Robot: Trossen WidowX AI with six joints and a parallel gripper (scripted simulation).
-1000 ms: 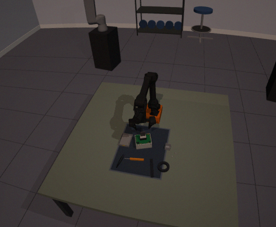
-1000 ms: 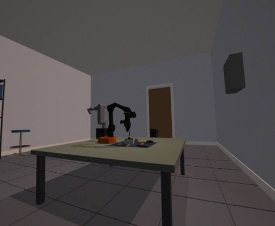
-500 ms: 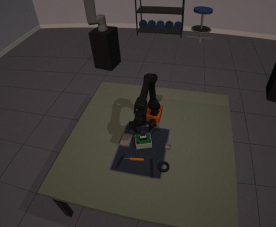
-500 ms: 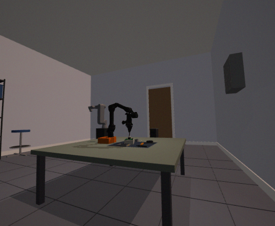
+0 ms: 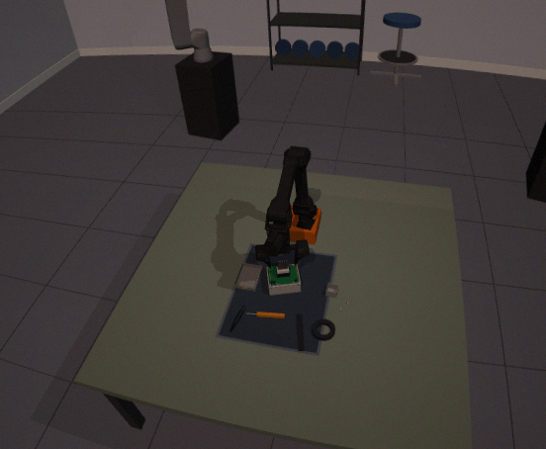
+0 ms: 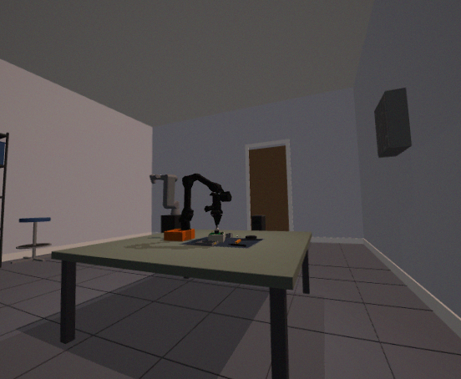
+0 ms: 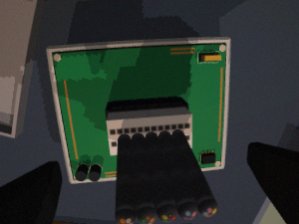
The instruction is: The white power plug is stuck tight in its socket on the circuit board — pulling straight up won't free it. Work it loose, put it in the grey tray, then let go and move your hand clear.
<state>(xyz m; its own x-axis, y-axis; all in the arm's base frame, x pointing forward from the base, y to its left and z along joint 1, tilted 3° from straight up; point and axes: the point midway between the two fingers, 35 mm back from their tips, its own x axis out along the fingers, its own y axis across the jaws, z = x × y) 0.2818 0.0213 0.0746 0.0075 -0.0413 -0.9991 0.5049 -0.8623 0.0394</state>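
My gripper tip is now 30 mm above the white power plug. The rest, counted from my gripper tip: grey tray 20 mm ahead, 140 mm to the right, 110 mm below; dark mat 50 mm ahead, 10 mm to the left, 110 mm below; black bar 180 mm ahead, 140 mm to the left, 110 mm below.
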